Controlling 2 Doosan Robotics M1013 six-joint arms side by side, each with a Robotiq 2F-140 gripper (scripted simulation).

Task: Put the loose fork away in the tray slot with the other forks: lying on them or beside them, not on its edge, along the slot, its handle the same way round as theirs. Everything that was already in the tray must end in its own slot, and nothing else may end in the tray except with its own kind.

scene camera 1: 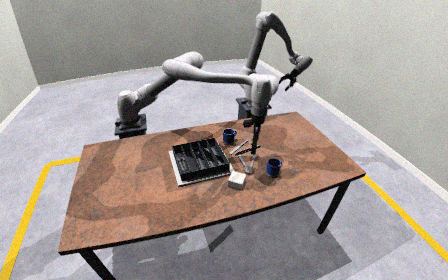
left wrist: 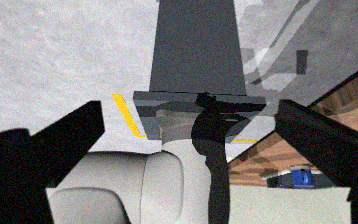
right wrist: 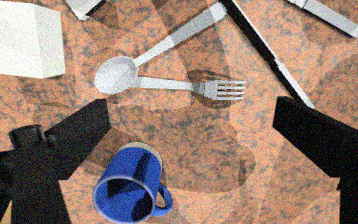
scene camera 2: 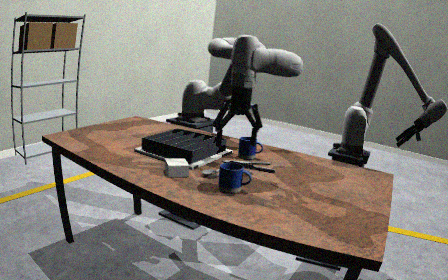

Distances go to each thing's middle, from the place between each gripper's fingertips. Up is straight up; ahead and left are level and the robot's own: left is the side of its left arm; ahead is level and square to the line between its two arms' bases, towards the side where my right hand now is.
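From my right hand [scene camera 2: 236,146], the spoon [right wrist: 117,74] is 6 cm to the right and 12 cm below. There's also the black tray [scene camera 2: 201,146], and that's 10 cm behind my right hand, 32 cm to the right of it and 9 cm below it.
As for my left hand, it's 79 cm to the left of the spoon, 80 cm short of it and 11 cm above it. The black tray, measured from my left hand, is 104 cm to the right, 69 cm ahead and 8 cm below.
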